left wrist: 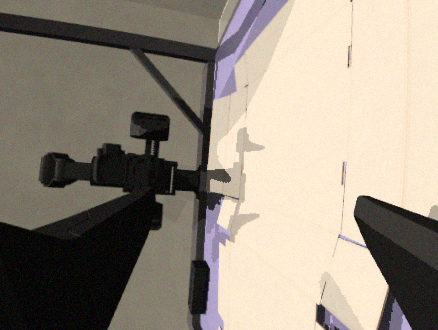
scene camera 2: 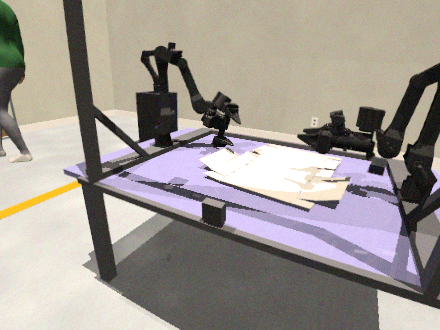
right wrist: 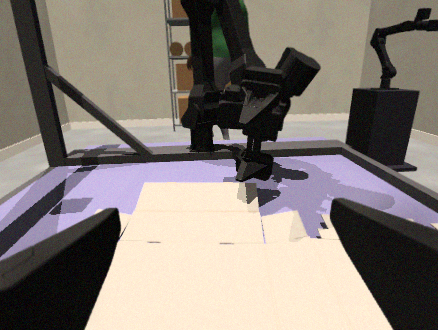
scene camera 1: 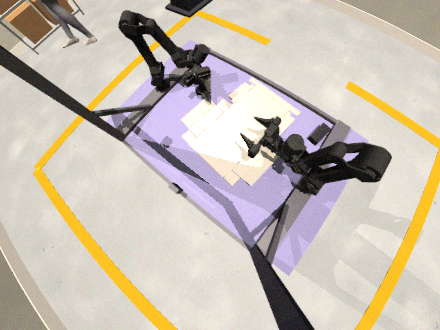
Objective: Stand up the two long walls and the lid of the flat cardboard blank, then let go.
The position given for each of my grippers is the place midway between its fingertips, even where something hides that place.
My left gripper [scene camera 2: 236,135] is open, with nothing in its grasp. My right gripper [scene camera 2: 300,133] is open, with nothing in its grasp. Also in view: a dark metal frame [scene camera 1: 340,130] and a diagonal brace [right wrist: 55,78].
My left gripper is seen too in the left wrist view [left wrist: 256,201] and in the right wrist view [right wrist: 240,154]. My right gripper shows as well in the left wrist view [left wrist: 145,165], in the right wrist view [right wrist: 227,213] and in scene camera 1 [scene camera 1: 247,125]. The dark metal frame is seen too in the left wrist view [left wrist: 200,199] and in the right wrist view [right wrist: 408,186].
